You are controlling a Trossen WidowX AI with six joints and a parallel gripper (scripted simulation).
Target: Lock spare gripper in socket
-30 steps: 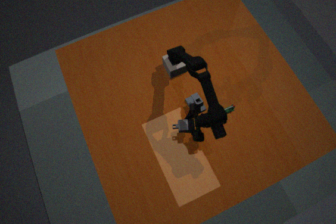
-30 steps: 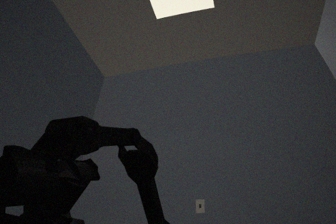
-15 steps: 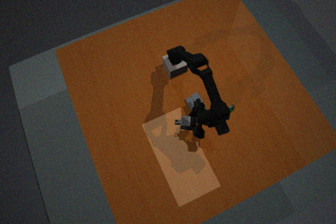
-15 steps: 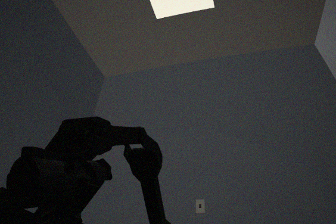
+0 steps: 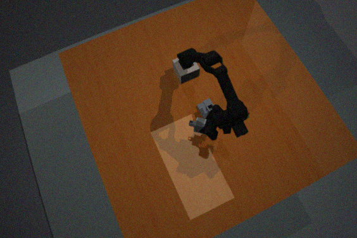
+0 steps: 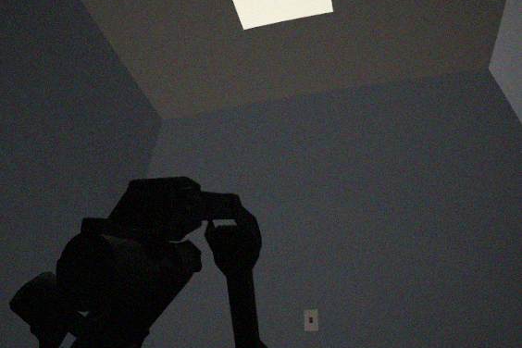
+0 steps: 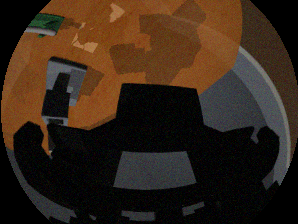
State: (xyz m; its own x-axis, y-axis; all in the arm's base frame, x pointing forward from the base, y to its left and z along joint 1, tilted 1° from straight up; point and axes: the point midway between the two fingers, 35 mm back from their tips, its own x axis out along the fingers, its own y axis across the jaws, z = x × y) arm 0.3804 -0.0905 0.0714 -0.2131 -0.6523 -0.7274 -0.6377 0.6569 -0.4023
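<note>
Now: gripper tip 10 cm to the right of the grey mount, 9 cm past it and 9 cm above it. Also, from my gripper tip: flat green strip 22 cm to the left, 11 cm below, 2 cm ahead; spare gripper 1 cm behind, 1 cm above.
</note>
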